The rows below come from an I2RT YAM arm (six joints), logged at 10 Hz.
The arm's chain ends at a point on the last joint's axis. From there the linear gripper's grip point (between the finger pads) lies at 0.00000 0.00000 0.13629 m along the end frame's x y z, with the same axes.
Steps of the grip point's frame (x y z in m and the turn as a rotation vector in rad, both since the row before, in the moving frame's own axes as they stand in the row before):
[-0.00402, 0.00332, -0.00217, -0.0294, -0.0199, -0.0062]
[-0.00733, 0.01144, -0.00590, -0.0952, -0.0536, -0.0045]
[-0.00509, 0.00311, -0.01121, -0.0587, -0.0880, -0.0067]
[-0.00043, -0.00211, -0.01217, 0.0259, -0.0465, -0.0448]
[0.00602, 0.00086, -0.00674, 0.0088, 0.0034, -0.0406]
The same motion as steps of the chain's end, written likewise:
[-0.00132, -0.00069, -0.00208, -0.0294, -0.0199, -0.0062]
[-0.00007, -0.00153, -0.00509, -0.0952, -0.0536, -0.0045]
[0.00685, -0.00492, -0.01045, -0.0587, -0.0880, -0.0067]
[0.00598, 0.00128, -0.01198, 0.0259, -0.0465, -0.0448]
[0.00558, 0.00207, -0.00673, 0.0088, 0.0034, -0.0406]

